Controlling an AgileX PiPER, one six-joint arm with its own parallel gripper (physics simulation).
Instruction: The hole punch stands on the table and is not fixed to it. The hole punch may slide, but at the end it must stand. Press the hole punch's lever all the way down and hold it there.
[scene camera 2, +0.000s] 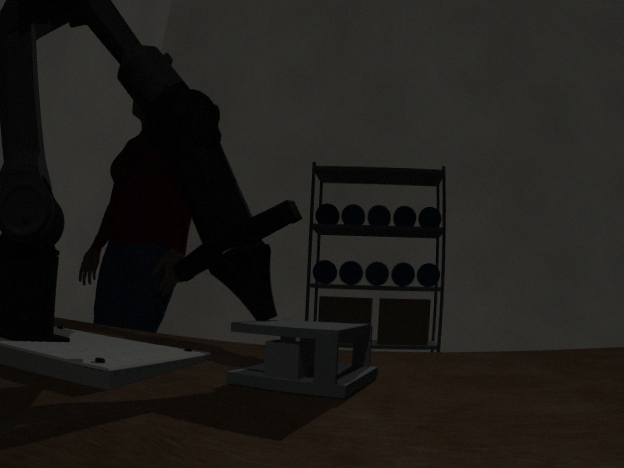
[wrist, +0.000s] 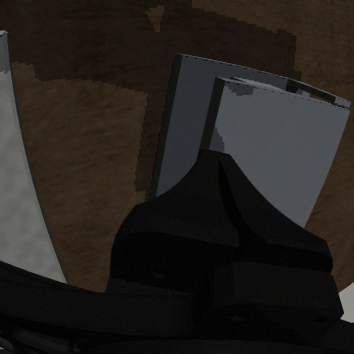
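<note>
The grey hole punch (scene camera 2: 326, 362) (wrist: 182, 105) stands upright on the table, its base flat. Its lever (scene camera 2: 302, 328) (wrist: 280, 140) is a flat plate that lies about level, low over the block on the base, in the scene view. My gripper (scene camera 2: 267, 318) (wrist: 209, 169) is shut and empty, tilted, with its fingertips on the top of the lever near its free end, the end towards the arm's base. In the wrist view the fingers hide part of the lever and of the punch's base.
The arm's light base plate (scene camera 2: 110, 360) (wrist: 25, 200) lies on the table (scene camera 2: 453, 413) (wrist: 85, 150) to the left of the punch. Behind the table stand a shelf rack (scene camera 2: 378, 230) and a person (scene camera 2: 146, 201) in a red top, partly behind the arm.
</note>
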